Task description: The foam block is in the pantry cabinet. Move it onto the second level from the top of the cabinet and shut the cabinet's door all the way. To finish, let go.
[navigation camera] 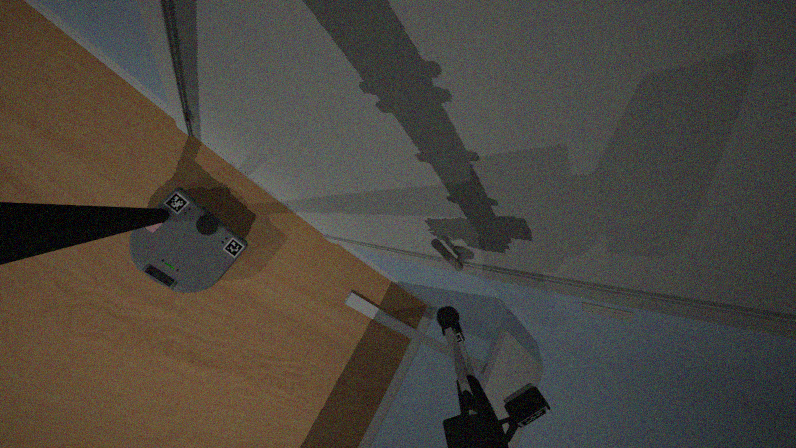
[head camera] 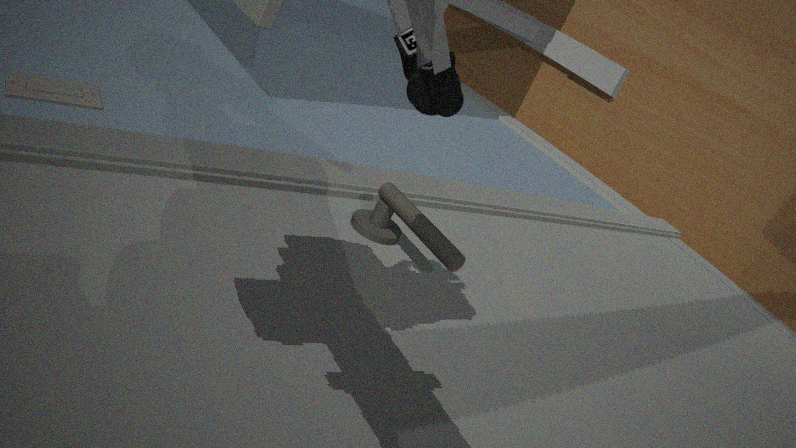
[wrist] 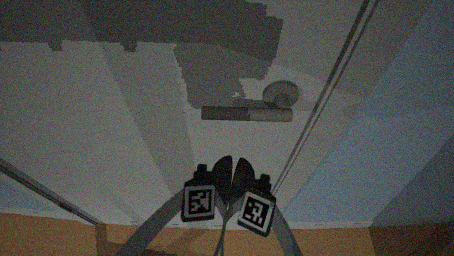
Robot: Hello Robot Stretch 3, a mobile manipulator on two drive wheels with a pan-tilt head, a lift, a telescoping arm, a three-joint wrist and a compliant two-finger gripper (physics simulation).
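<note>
The foam block and an identifiable pantry cabinet do not show in these views. My gripper is shut, with a thin gap between its dark round fingertips and nothing held there. In the head camera view it hangs at the upper middle, in front of the blue wall. In the wrist view its fingertips appear below a lever handle, apart from it. The handle is on a large pale room door.
A pale bar juts out over the wooden floor. A flat switch plate is on the blue wall. My wheeled base stands close to the door.
</note>
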